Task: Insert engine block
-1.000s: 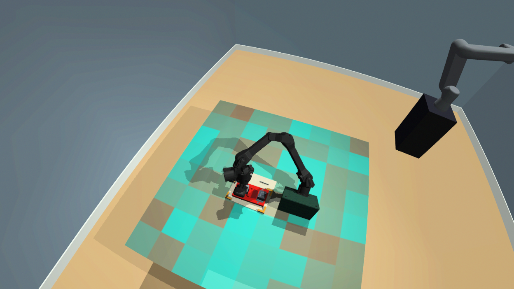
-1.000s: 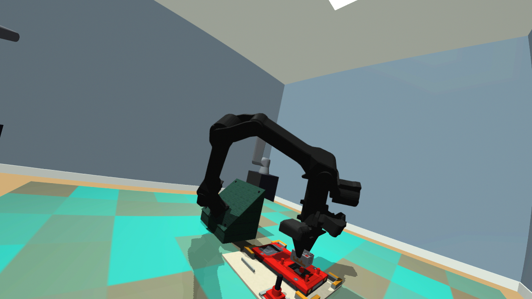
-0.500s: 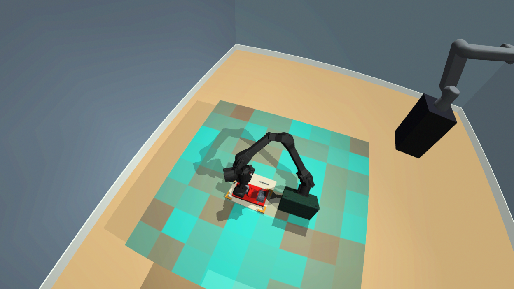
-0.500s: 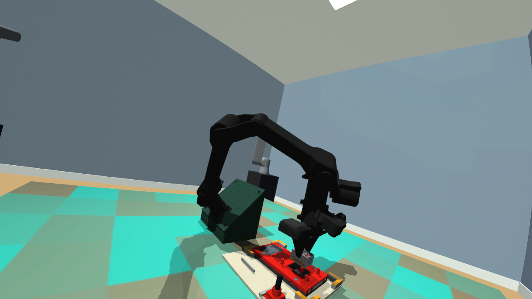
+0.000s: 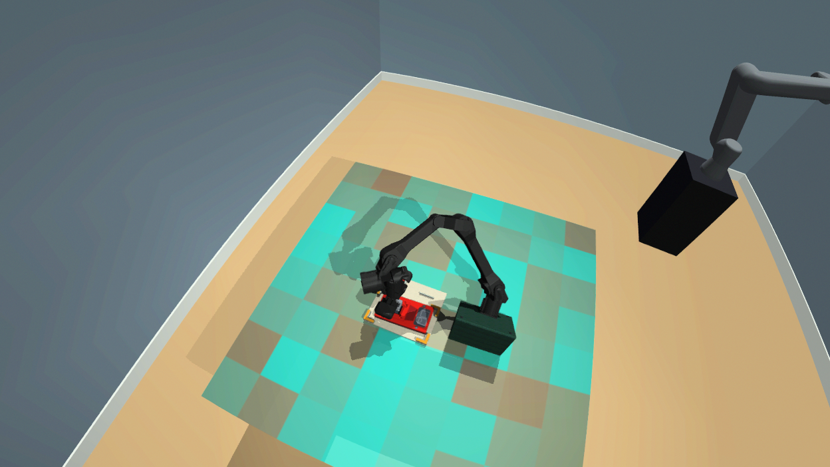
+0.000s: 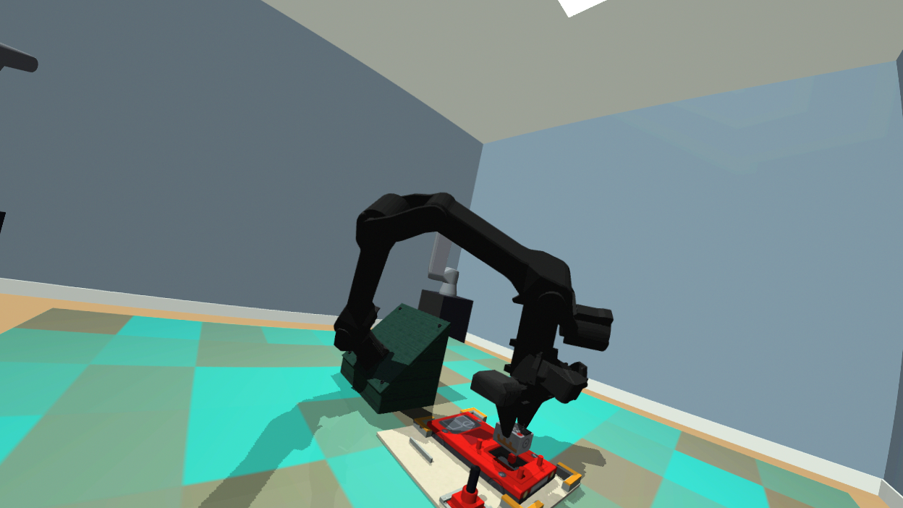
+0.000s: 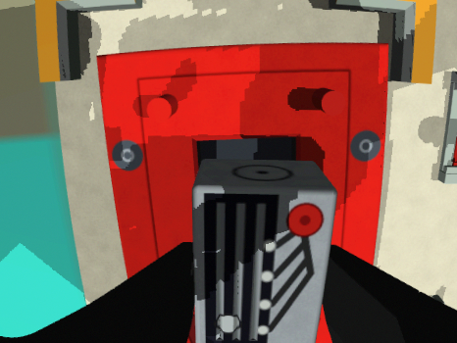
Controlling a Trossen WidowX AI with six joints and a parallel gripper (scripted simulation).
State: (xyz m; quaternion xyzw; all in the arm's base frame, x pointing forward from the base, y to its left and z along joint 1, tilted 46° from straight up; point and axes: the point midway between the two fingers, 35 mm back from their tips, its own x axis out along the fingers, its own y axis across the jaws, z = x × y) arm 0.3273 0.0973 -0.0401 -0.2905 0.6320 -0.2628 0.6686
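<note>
My gripper tip is now 10 mm above the engine block.
</note>
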